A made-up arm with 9 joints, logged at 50 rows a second.
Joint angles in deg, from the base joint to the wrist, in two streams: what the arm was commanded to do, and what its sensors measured. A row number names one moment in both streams.
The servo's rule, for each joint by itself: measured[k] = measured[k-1] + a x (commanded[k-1-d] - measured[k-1]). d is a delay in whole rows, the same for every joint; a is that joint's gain. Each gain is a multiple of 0.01, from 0.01 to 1. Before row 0 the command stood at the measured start. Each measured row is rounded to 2 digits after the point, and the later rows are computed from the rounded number. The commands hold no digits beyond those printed.
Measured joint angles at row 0:
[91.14 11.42 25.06 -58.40 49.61 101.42 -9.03 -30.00 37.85]
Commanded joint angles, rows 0 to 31:
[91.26 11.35 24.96 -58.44 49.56 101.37 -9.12 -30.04 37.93]
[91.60 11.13 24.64 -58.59 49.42 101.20 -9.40 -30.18 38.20]
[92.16 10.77 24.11 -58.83 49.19 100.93 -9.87 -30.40 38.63]
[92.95 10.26 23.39 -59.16 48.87 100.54 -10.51 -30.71 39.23]
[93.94 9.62 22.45 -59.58 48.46 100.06 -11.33 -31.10 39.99]
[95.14 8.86 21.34 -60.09 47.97 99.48 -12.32 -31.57 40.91]
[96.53 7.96 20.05 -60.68 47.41 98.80 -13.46 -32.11 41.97]
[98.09 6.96 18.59 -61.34 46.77 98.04 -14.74 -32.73 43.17]
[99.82 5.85 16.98 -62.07 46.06 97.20 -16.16 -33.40 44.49]
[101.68 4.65 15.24 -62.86 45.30 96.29 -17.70 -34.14 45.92]
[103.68 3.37 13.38 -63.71 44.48 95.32 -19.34 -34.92 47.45]
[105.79 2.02 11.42 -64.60 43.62 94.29 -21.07 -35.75 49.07]
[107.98 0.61 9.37 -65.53 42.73 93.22 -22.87 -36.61 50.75]
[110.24 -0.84 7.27 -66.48 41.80 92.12 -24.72 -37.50 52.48]
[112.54 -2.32 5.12 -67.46 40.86 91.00 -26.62 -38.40 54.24]
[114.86 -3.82 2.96 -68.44 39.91 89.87 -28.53 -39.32 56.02]
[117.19 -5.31 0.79 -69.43 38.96 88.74 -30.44 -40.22 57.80]
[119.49 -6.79 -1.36 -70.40 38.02 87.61 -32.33 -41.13 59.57]
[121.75 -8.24 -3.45 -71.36 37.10 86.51 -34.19 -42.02 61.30]
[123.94 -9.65 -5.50 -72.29 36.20 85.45 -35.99 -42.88 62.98]
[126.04 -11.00 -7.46 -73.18 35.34 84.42 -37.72 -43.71 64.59]
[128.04 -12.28 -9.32 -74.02 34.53 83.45 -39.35 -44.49 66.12]
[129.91 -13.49 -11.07 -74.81 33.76 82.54 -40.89 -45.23 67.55]
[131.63 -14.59 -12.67 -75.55 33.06 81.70 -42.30 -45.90 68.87]
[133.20 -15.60 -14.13 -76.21 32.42 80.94 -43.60 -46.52 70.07]
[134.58 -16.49 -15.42 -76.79 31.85 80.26 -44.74 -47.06 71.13]
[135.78 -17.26 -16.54 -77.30 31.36 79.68 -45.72 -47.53 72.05]
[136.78 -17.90 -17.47 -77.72 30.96 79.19 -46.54 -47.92 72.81]
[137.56 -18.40 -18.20 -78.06 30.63 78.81 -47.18 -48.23 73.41]
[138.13 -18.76 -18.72 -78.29 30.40 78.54 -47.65 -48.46 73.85]
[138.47 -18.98 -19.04 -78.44 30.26 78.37 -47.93 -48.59 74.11]
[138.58 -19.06 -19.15 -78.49 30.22 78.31 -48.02 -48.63 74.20]
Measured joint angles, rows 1 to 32:
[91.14 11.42 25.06 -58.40 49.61 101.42 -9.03 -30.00 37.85]
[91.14 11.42 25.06 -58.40 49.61 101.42 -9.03 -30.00 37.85]
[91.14 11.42 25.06 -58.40 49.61 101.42 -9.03 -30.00 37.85]
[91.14 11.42 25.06 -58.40 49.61 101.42 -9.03 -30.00 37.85]
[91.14 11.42 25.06 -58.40 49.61 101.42 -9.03 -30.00 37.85]
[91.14 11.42 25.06 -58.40 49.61 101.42 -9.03 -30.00 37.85]
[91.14 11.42 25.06 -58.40 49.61 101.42 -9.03 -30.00 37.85]
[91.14 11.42 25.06 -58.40 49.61 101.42 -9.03 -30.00 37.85]
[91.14 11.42 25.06 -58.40 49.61 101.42 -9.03 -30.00 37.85]
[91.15 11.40 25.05 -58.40 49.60 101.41 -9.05 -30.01 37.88]
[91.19 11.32 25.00 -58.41 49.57 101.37 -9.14 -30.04 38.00]
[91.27 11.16 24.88 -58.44 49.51 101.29 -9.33 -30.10 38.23]
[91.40 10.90 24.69 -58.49 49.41 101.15 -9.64 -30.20 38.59]
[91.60 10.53 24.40 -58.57 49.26 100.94 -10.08 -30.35 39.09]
[91.88 10.05 24.00 -58.68 49.05 100.66 -10.66 -30.56 39.75]
[92.25 9.44 23.49 -58.82 48.79 100.31 -11.39 -30.82 40.55]
[92.72 8.72 22.85 -59.00 48.47 99.88 -12.26 -31.14 41.49]
[93.29 7.89 22.09 -59.21 48.08 99.37 -13.27 -31.52 42.57]
[93.96 6.95 21.20 -59.47 47.64 98.78 -14.42 -31.97 43.78]
[94.74 5.91 20.18 -59.77 47.13 98.12 -15.70 -32.47 45.10]
[95.62 4.78 19.04 -60.11 46.57 97.39 -17.10 -33.03 46.53]
[96.61 3.57 17.78 -60.49 45.96 96.60 -18.60 -33.64 48.05]
[97.70 2.29 16.41 -60.91 45.29 95.75 -20.19 -34.30 49.64]
[98.89 0.95 14.94 -61.37 44.58 94.85 -21.86 -35.00 51.30]
[100.17 -0.43 13.38 -61.86 43.83 93.90 -23.59 -35.73 53.00]
[101.53 -1.85 11.74 -62.39 43.05 92.92 -25.37 -36.49 54.73]
[102.97 -3.28 10.04 -62.95 42.25 91.91 -27.18 -37.28 56.47]
[104.47 -4.72 8.29 -63.54 41.43 90.88 -29.00 -38.09 58.21]
[106.03 -6.15 6.50 -64.15 40.59 89.85 -30.82 -38.90 59.93]
[107.63 -7.56 4.69 -64.78 39.75 88.82 -32.61 -39.72 61.61]
[109.26 -8.93 2.87 -65.43 38.91 87.80 -34.36 -40.53 63.23]
[110.91 -10.25 1.06 -66.09 38.09 86.80 -36.06 -41.33 64.79]
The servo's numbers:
d 9
a 0.08 0.29 0.13 0.07 0.16 0.19 0.26 0.17 0.36

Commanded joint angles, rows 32 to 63:
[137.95 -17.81 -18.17 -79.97 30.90 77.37 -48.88 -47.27 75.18]
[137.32 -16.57 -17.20 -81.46 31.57 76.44 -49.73 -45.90 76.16]
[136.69 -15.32 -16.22 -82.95 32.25 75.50 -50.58 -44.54 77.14]
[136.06 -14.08 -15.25 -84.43 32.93 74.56 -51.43 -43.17 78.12]
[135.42 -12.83 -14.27 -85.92 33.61 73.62 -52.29 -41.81 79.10]
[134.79 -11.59 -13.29 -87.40 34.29 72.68 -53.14 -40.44 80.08]
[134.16 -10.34 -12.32 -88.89 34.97 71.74 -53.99 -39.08 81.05]
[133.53 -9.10 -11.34 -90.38 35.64 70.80 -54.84 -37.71 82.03]
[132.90 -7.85 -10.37 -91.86 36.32 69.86 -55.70 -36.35 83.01]
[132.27 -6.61 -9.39 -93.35 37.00 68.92 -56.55 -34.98 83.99]
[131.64 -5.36 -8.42 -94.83 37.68 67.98 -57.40 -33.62 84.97]
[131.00 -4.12 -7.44 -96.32 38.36 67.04 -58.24 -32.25 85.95]
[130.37 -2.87 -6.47 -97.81 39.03 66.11 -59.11 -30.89 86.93]
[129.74 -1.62 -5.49 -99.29 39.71 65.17 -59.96 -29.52 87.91]
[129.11 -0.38 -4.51 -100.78 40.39 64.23 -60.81 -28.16 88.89]
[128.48 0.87 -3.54 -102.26 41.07 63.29 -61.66 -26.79 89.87]
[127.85 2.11 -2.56 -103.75 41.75 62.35 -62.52 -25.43 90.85]
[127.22 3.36 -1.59 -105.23 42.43 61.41 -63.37 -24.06 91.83]
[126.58 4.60 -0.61 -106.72 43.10 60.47 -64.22 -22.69 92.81]
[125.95 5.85 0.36 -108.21 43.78 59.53 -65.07 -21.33 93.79]
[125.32 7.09 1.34 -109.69 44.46 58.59 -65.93 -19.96 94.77]
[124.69 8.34 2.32 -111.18 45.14 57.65 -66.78 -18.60 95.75]
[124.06 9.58 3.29 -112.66 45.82 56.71 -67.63 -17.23 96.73]
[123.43 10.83 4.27 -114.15 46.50 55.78 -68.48 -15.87 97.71]
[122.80 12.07 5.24 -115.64 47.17 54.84 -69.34 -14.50 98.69]
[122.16 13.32 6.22 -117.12 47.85 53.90 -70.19 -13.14 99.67]
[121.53 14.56 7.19 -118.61 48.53 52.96 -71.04 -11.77 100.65]
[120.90 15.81 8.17 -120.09 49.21 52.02 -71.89 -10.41 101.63]
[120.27 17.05 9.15 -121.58 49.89 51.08 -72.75 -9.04 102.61]
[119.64 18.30 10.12 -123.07 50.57 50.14 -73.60 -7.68 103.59]
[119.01 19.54 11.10 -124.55 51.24 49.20 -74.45 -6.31 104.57]
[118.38 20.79 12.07 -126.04 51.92 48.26 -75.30 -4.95 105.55]
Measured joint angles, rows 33 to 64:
[112.57 -11.51 -0.72 -66.75 37.29 85.83 -37.68 -42.11 66.26]
[114.22 -12.70 -2.46 -67.41 36.51 84.90 -39.22 -42.86 67.63]
[115.85 -13.80 -4.14 -68.07 35.76 84.02 -40.66 -43.57 68.89]
[117.44 -14.80 -5.75 -68.72 35.06 83.20 -41.98 -44.24 70.03]
[118.99 -15.70 -7.27 -69.35 34.40 82.44 -43.17 -44.87 71.03]
[120.48 -16.48 -8.69 -69.96 33.80 81.75 -44.21 -45.44 71.89]
[121.89 -17.14 -9.99 -70.54 33.26 81.14 -45.10 -45.95 72.60]
[123.22 -17.67 -11.17 -71.09 32.78 80.61 -45.84 -46.40 73.14]
[124.45 -18.07 -12.21 -71.61 32.37 80.17 -46.41 -46.78 73.52]
[125.53 -17.99 -12.98 -72.20 32.13 79.64 -47.05 -46.86 74.12]
[126.47 -17.58 -13.53 -72.85 32.04 79.03 -47.75 -46.70 74.85]
[127.29 -16.92 -13.88 -73.56 32.07 78.36 -48.49 -46.33 75.67]
[127.99 -16.10 -14.06 -74.32 32.21 77.64 -49.25 -45.79 76.55]
[128.58 -15.15 -14.09 -75.13 32.43 76.88 -50.04 -45.11 77.47]
[129.08 -14.12 -13.99 -75.99 32.73 76.08 -50.85 -44.32 78.41]
[129.49 -13.02 -13.77 -76.89 33.09 75.26 -51.67 -43.43 79.36]
[129.81 -11.88 -13.45 -77.83 33.50 74.41 -52.49 -42.46 80.32]
[130.06 -10.71 -13.05 -78.81 33.95 73.55 -53.32 -41.42 81.29]
[130.24 -9.52 -12.57 -79.83 34.44 72.67 -54.16 -40.33 82.26]
[130.35 -8.31 -12.03 -80.88 34.96 71.78 -55.00 -39.19 83.24]
[130.40 -7.09 -11.43 -81.96 35.50 70.88 -55.84 -38.01 84.22]
[130.40 -5.87 -10.79 -83.07 36.06 69.97 -56.69 -36.80 85.20]
[130.35 -4.64 -10.10 -84.21 36.64 69.06 -57.54 -35.56 86.18]
[130.25 -3.40 -9.37 -85.37 37.24 68.14 -58.39 -34.30 87.16]
[130.11 -2.16 -8.61 -86.55 37.85 67.22 -59.24 -33.02 88.14]
[129.93 -0.92 -7.82 -87.75 38.47 66.29 -60.09 -31.73 89.12]
[129.71 0.32 -7.01 -88.97 39.10 65.36 -60.94 -30.43 90.10]
[129.46 1.56 -6.18 -90.21 39.74 64.43 -61.79 -29.11 91.08]
[129.18 2.80 -5.33 -91.47 40.39 63.50 -62.64 -27.79 92.06]
[128.87 4.04 -4.46 -92.75 41.04 62.57 -63.50 -26.46 93.04]
[128.54 5.29 -3.58 -94.04 41.70 61.64 -64.35 -25.12 94.02]
[128.18 6.53 -2.69 -95.34 42.36 60.70 -65.20 -23.78 95.00]

